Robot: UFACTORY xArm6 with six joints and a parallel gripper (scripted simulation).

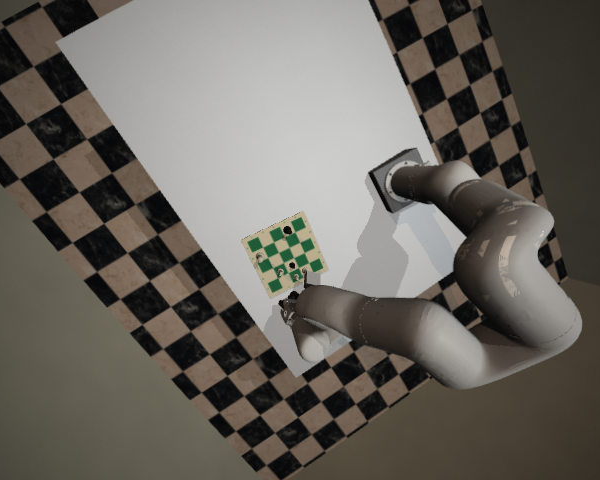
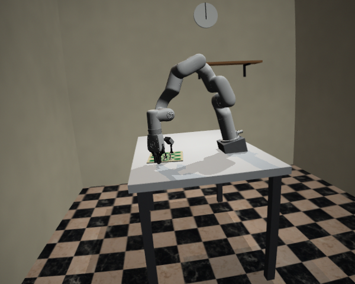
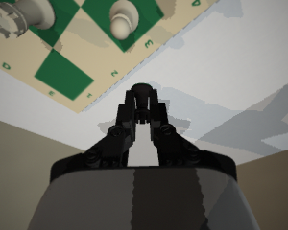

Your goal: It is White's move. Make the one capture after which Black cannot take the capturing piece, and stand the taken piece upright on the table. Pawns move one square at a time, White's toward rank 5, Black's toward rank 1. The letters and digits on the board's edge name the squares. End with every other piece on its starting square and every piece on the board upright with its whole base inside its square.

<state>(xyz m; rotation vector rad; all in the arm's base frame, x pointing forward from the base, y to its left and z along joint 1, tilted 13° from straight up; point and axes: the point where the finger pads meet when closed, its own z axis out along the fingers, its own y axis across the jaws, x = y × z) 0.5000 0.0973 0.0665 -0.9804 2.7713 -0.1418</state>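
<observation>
My gripper is now 5 cm to the left of the white pawn, 5 cm past it and 1 cm above it. Round my hand: white piece: 18 cm to the right, 1 cm above; then green-and-cream chessboard: 13 cm to the right, 7 cm behind, 3 cm below; then black pawn: 9 cm to the right, 6 cm behind, 1 cm below.
</observation>
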